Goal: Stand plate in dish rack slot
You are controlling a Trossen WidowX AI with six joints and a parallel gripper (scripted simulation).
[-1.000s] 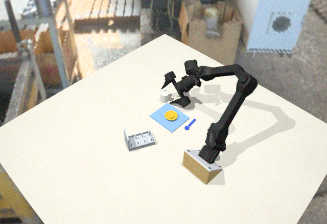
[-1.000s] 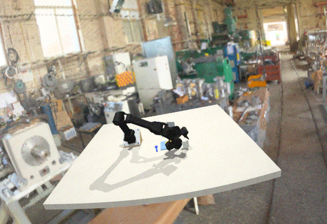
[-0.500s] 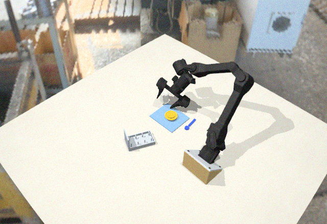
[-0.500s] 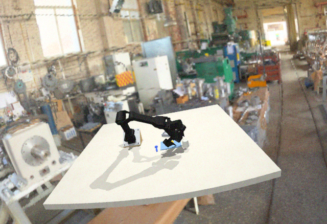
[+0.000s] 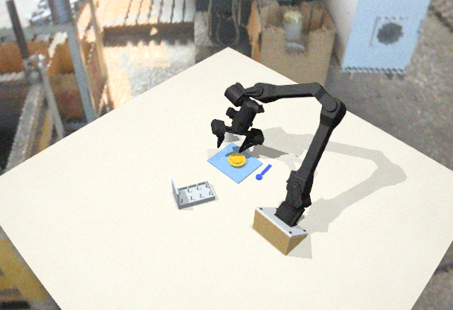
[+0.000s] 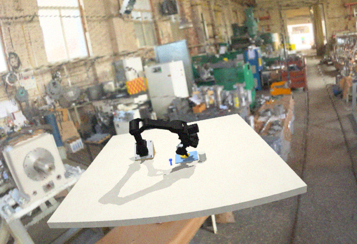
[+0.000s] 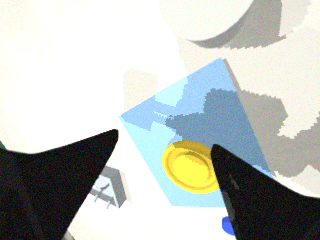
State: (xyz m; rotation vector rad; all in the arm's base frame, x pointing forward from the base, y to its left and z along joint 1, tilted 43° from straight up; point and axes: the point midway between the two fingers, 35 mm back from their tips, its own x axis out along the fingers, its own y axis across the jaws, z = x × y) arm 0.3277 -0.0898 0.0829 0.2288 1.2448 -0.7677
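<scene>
The yellow plate lies 4 cm behind my gripper tip and 2 cm below it. Also, from my gripper tip: cup (7 cm to the right, 7 cm ahead, 1 cm below); then light blue mat (4 cm behind, 3 cm below); then blue spoon (14 cm behind, 3 cm below, 2 cm to the right).
</scene>
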